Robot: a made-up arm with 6 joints.
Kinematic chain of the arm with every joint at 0, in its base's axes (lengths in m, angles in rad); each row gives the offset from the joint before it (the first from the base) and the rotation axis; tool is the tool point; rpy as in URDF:
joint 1: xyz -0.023 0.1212 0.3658 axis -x
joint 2: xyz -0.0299 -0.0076 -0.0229 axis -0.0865 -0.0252 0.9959
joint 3: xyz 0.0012 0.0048 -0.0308 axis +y
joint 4: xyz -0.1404 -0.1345 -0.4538 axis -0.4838 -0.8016 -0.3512
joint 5: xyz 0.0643 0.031 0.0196 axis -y
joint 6: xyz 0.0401 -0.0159 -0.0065 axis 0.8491 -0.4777 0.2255
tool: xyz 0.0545 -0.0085 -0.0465 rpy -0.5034 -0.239 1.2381
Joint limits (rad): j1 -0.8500..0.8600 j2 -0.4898..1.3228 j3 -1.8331..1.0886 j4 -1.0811..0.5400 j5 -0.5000..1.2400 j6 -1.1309..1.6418
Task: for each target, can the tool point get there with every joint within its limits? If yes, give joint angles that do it. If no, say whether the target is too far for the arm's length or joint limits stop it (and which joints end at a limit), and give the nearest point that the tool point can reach.
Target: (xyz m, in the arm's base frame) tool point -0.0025 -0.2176 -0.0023
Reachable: yes | joints 0.6174 0.0443 -0.0662 -0.7647 0.5751 1.3522
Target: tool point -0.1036 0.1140 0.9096
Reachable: no: joint limits stop it (at a limit: joint 1, joint 2, joint 3) | nearest point 0.1040 0.3382 0.7298 | short by 0.355 m
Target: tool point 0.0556 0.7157 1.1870
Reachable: no: too far | nearest point 0.1230 0.4830 0.7656 | short by 0.486 m
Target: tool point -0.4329 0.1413 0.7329
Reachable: no: joint limits stop it (at a limit: joint 1, joint 3, joint 4, joint 5, joint 6) | nearest point -0.3350 -0.0952 0.4555 | short by 0.377 m
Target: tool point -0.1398 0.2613 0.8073
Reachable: no: joint limits stop it (at a limit: joint 1, joint 2, joint 3, joint 4) | nearest point 0.0854 0.3706 0.7388 | short by 0.260 m
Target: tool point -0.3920 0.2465 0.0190
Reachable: yes | joints -0.3123 -0.2568 0.8655 -0.1559 -0.0174 1.1296
